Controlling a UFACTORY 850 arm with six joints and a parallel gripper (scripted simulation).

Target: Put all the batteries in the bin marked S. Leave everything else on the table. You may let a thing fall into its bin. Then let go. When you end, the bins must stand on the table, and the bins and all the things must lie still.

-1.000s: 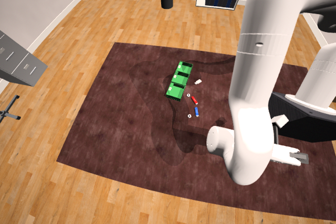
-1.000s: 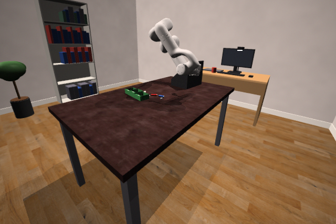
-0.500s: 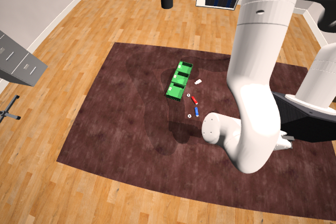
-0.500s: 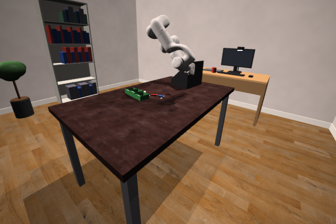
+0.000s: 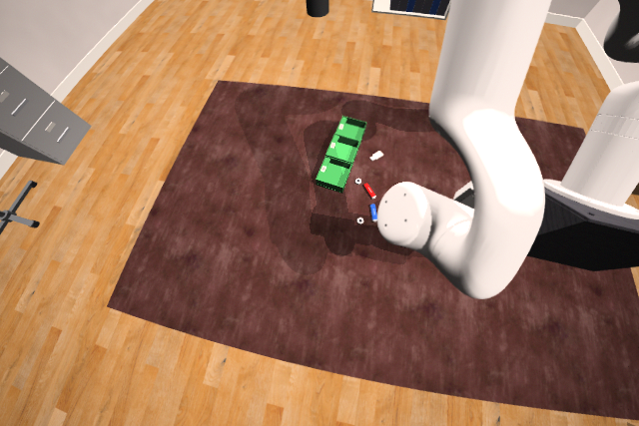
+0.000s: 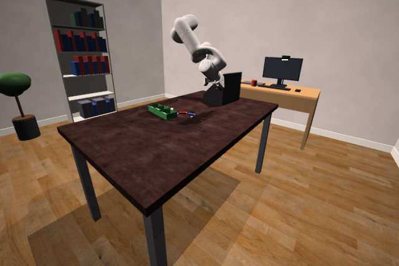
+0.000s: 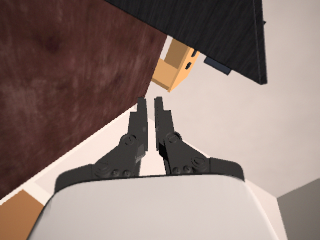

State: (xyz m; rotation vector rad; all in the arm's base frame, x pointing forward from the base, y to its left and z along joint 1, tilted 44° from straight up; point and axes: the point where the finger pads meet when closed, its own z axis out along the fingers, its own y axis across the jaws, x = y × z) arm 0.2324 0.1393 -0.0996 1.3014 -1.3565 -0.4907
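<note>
The green bin lies 38 cm ahead of my hand, 26 cm to the right of it and 17 cm below it. Also, from my hand: white block: 27 cm ahead, 28 cm to the right, 19 cm below; blue battery: 25 cm ahead, 9 cm to the right, 18 cm below; red battery: 27 cm ahead, 15 cm to the right, 18 cm below.
</note>
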